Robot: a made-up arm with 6 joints. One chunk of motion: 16 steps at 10 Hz.
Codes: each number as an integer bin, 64 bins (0 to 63) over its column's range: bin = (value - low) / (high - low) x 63, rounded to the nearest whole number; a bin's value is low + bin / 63 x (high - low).
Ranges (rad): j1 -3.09..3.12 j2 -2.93..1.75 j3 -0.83..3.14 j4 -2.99..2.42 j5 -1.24..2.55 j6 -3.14..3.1
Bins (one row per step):
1: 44 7 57 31 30 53
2: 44 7 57 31 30 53
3: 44 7 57 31 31 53
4: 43 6 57 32 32 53
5: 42 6 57 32 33 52
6: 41 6 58 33 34 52
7: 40 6 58 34 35 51
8: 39 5 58 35 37 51
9: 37 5 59 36 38 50
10: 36 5 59 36 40 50
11: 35 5 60 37 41 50
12: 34 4 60 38 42 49
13: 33 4 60 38 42 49
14: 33 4 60 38 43 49
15: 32 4 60 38 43 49
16: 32 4 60 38 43 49
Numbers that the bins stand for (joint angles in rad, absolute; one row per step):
1: 1.2471 -2.4100 2.7619 -0.3279 0.5648 2.1095
2: 1.2471 -2.4100 2.7619 -0.3279 0.5648 2.1095
3: 1.2471 -2.4100 2.7619 -0.3279 0.6249 2.1095
4: 1.1486 -2.4843 2.7619 -0.2421 0.6851 2.1095
5: 1.0500 -2.4843 2.7619 -0.2421 0.7452 2.0105
6: 0.9514 -2.4843 2.8249 -0.1562 0.8054 2.0105
7: 0.8529 -2.4843 2.8249 -0.0703 0.8656 1.9114
8: 0.7543 -2.5586 2.8249 0.0156 0.9859 1.9114
9: 0.5571 -2.5586 2.8879 0.1014 1.0460 1.8124
10: 0.4586 -2.5586 2.8879 0.1014 1.1663 1.8124
11: 0.3600 -2.5586 2.9510 0.1873 1.2265 1.8124
12: 0.2614 -2.6329 2.9510 0.2732 1.2867 1.7133
13: 0.1629 -2.6329 2.9510 0.2732 1.2867 1.7133
14: 0.1629 -2.6329 2.9510 0.2732 1.3468 1.7133
15: 0.0643 -2.6329 2.9510 0.2732 1.3468 1.7133
16: 0.0643 -2.6329 2.9510 0.2732 1.3468 1.7133

